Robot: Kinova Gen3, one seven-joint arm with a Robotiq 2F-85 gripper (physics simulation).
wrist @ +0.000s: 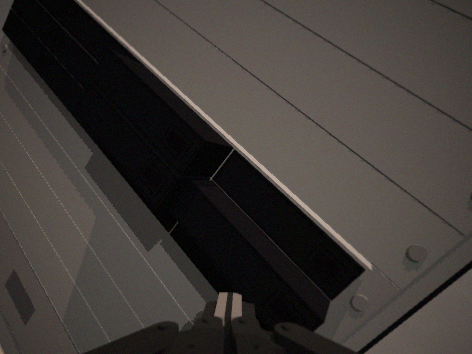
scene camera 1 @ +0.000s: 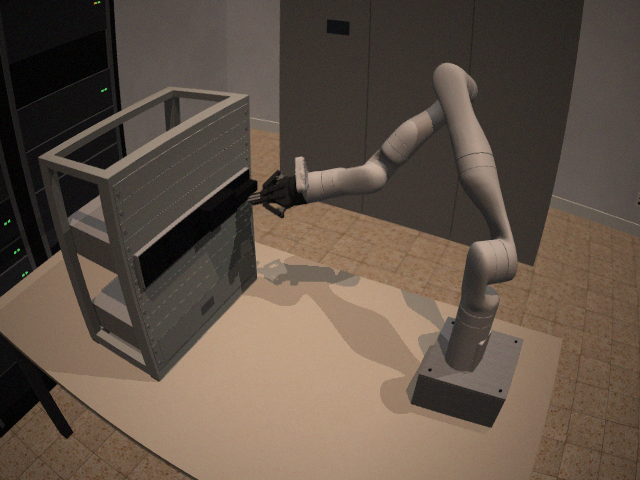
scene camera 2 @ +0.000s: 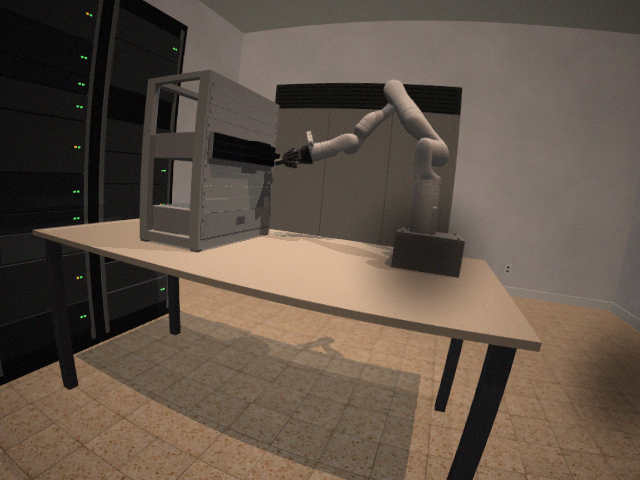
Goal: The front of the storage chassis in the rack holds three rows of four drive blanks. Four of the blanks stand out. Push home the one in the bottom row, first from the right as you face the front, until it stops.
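Note:
The storage chassis (scene camera 1: 138, 271) (wrist: 301, 204) is a black band across the rack front. In the wrist view, the middle-row blank first from the right (wrist: 250, 255) stands out below a flush top-row blank (wrist: 305, 235). The bottom-row blank first from the right (wrist: 192, 247) is a dark strip under it; how far it stands out cannot be told. My gripper (scene camera 1: 251, 197) (scene camera 2: 276, 161) (wrist: 230, 309) is shut and empty. Its fingertips overlap the band's lower edge near the right end in the wrist view; contact is not clear.
In the second column from the right, the top blank (wrist: 175, 140) and middle blank (wrist: 152, 175) stand out close to the left. The rack (scene camera 1: 107, 206) (scene camera 2: 201, 206) has grey panels above and below the chassis and stands on the table (scene camera 1: 289, 403) (scene camera 2: 310, 279).

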